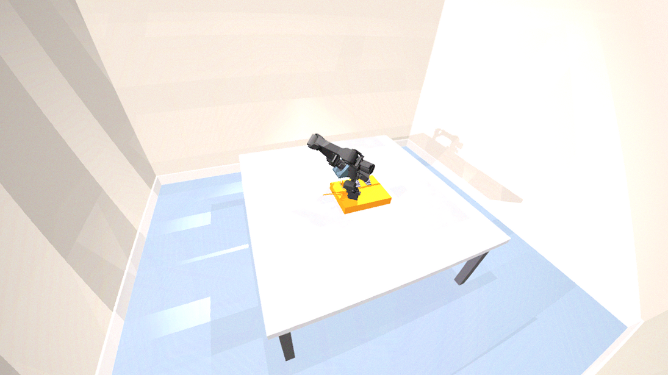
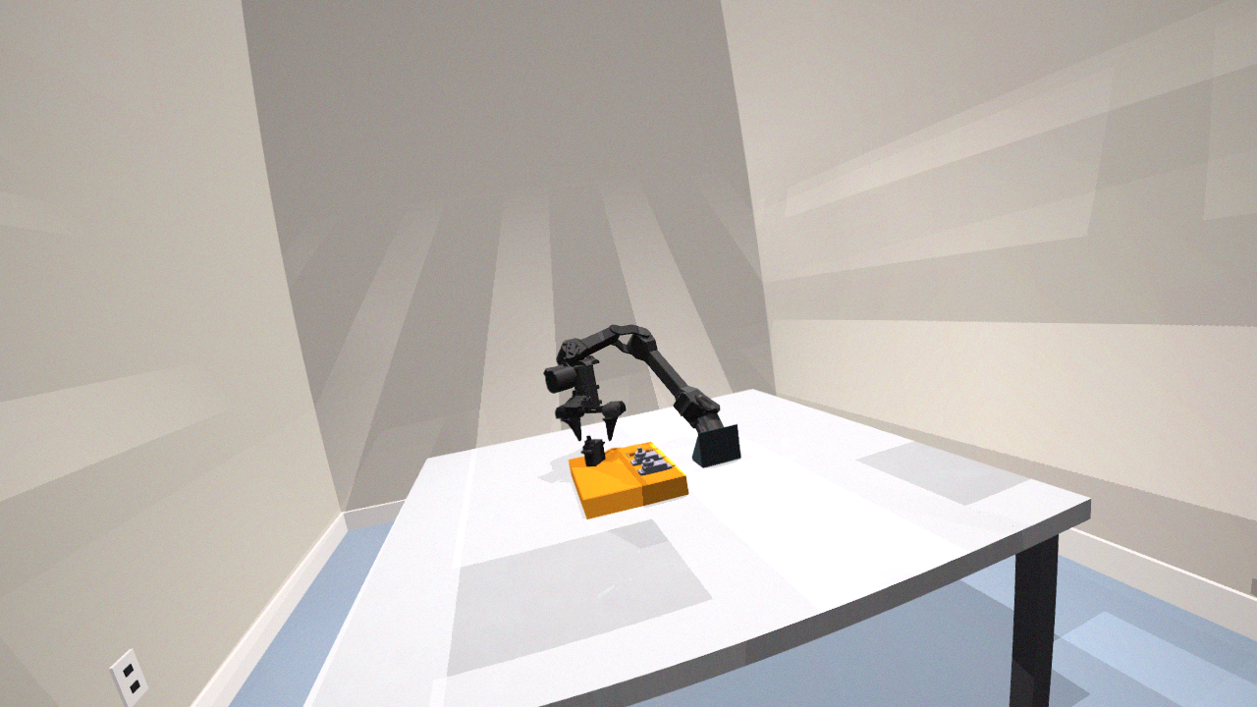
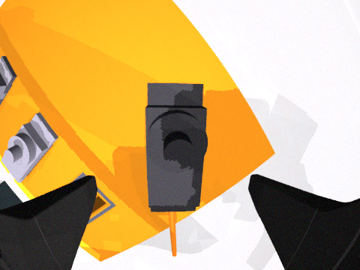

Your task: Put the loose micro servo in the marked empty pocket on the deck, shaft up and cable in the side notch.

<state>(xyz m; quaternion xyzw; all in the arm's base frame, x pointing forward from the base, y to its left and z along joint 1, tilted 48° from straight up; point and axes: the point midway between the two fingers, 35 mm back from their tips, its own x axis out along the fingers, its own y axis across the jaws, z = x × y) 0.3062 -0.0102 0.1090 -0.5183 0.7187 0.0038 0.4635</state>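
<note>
Now: the orange deck 90 mm to the left of my gripper tip and 80 mm below it.
</note>
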